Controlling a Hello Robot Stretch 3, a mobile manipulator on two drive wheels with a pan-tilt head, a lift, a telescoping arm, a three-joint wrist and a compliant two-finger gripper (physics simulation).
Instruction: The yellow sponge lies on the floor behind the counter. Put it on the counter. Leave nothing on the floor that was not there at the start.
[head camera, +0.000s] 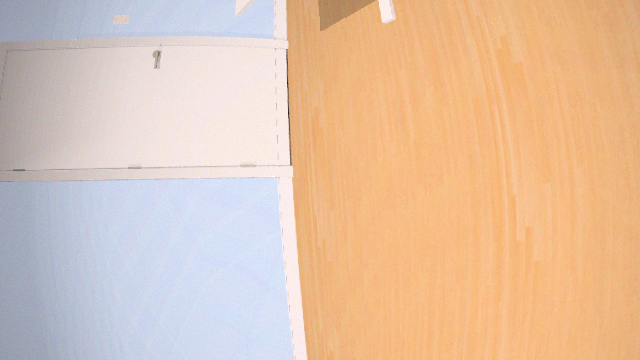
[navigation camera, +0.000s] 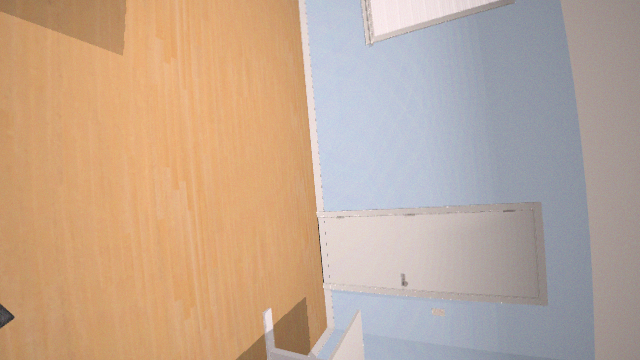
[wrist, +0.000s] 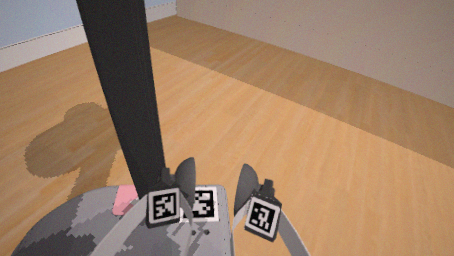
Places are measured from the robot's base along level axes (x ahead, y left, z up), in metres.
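Pixels of known places: gripper, between the fingertips: (wrist: 216, 178).
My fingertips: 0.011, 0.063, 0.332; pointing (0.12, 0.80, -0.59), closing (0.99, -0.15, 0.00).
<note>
Behind a point stands the place of what it marks, as x, y, z.
The yellow sponge does not show in the head, navigation or wrist view. A plain pale panel (wrist: 340, 45) @(0.751, 1.019, 0.112), which looks like the counter's side, stands on the floor at the upper right of the wrist view, with a shadow band along its foot. The counter's top does not show. My gripper (wrist: 216, 178) @(0.011, 0.063, 0.332) is open and empty, above the edge of my own grey base in the wrist view. The floor behind the counter is hidden.
My black mast (wrist: 120, 90) @(-0.069, 0.116, 0.381) crosses the wrist view. A white door (head camera: 140, 107) @(1.696, -2.071, 0.997) (navigation camera: 425, 252) @(1.683, -2.090, 1.141) is set in the blue wall (head camera: 150, 270) @(2.265, -1.321, 0.964) (navigation camera: 425, 125) @(2.425, -1.098, 1.248). A white table's foot (head camera: 387, 11) (navigation camera: 268, 320) and its tabletop (navigation camera: 351, 335) @(0.637, -1.573, 0.721) show partly. A dark corner (navigation camera: 5, 316) shows at the left edge.
</note>
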